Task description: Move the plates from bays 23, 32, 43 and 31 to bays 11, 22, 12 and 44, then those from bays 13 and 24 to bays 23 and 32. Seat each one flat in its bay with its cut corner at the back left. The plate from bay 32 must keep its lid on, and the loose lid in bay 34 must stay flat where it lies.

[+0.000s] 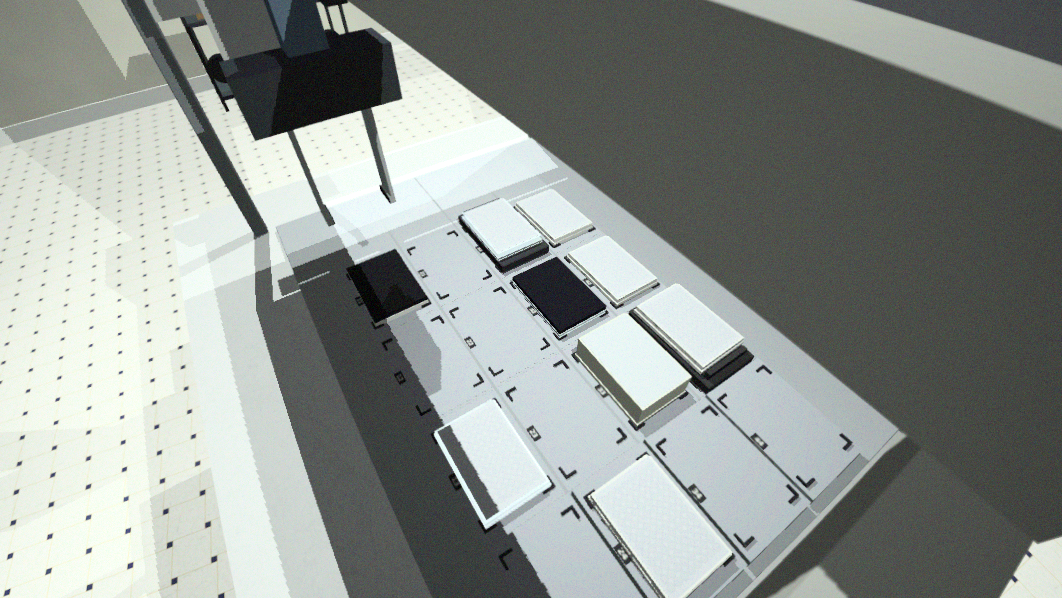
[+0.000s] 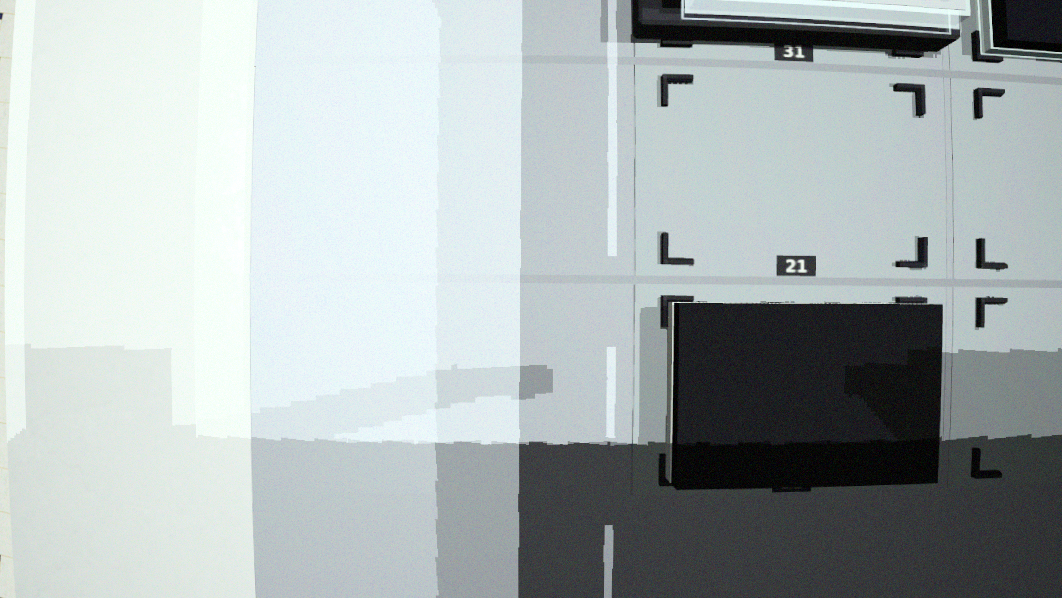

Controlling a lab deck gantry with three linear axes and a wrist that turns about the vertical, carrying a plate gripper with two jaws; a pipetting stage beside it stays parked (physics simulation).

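Frame: origin at the robot's base, x right, y ahead, z up, level; metres.
Seen in the pictures: gripper, between the fingertips: [image 1: 358, 206]; robot's base, origin of its link: [image 1: 348, 275] [image 2: 664, 477].
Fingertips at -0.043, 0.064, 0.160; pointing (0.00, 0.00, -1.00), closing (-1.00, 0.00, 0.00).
Observation:
Offsets run from my fingertips to a thing's middle, as dx, dy, dz. "pt": to the spot under its first point.
A black plate @(+0.000, +0.000, -0.147) [image 1: 387, 286] [image 2: 806, 393] lies flat in bay 11; its cut corner cannot be made out. My gripper [image 1: 360, 212] is open and empty, raised above this plate, one jaw towards each long side. A white plate @(-0.211, +0.000, -0.131) [image 1: 499, 226] [image 2: 824, 7] sits on a dark base in bay 31. A dark lidded plate @(-0.214, +0.164, -0.147) [image 1: 558, 294] [image 2: 1033, 22] is in bay 32. A white plate @(-0.321, +0.325, -0.131) [image 1: 687, 326] sits on a dark base in bay 43. White plates stand in bay 13 @(pt -0.001, +0.336, -0.146) [image 1: 494, 460] and bay 24 @(pt -0.105, +0.491, -0.131) [image 1: 657, 523]. No lid can be made out in bay 34.
A deep white plate @(-0.214, +0.328, -0.139) [image 1: 631, 364] stands in bay 33, between bays 32, 23 and 43. Pale plates stand in bay 41 @(pt -0.319, +0.010, -0.146) [image 1: 555, 215] and bay 42 @(pt -0.319, +0.170, -0.146) [image 1: 613, 267]. A dark post [image 1: 200, 118] rises at the deck's left end. Black corner brackets mark the bays.

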